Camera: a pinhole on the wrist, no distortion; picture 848 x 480 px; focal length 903.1 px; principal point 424.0 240.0 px. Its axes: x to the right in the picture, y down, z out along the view. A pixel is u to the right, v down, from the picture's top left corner.
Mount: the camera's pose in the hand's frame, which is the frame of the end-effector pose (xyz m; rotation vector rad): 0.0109 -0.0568 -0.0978 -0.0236 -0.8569 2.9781
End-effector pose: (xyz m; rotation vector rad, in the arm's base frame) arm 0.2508 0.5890 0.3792 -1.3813 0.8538 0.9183
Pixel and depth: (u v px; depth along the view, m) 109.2 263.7 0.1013
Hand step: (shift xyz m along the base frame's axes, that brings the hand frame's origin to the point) 0.1225 -0.0095 0.0081
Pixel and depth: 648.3 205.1 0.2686
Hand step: 0.1400 0.1366 0.1381
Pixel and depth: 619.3 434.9 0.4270
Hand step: 0.2776 0.2185 0.2412
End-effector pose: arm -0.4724 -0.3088 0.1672 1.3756 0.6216 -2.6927
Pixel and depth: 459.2 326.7 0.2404
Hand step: -0.1144 0.1509 0.1198
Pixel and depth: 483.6 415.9 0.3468
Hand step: -0.1757 0.2094 0.1992
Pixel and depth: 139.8 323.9 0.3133
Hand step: -0.2341 0.1874 0.0831
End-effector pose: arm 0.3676 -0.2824 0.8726 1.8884 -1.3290 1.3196
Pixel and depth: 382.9 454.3 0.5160
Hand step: 0.5113 -0.0449 -0.0408
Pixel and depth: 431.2 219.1 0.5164
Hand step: 0.4376 -0.1397 -0.1072
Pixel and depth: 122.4 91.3 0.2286
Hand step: 0.1902 -0.0665 0.0457
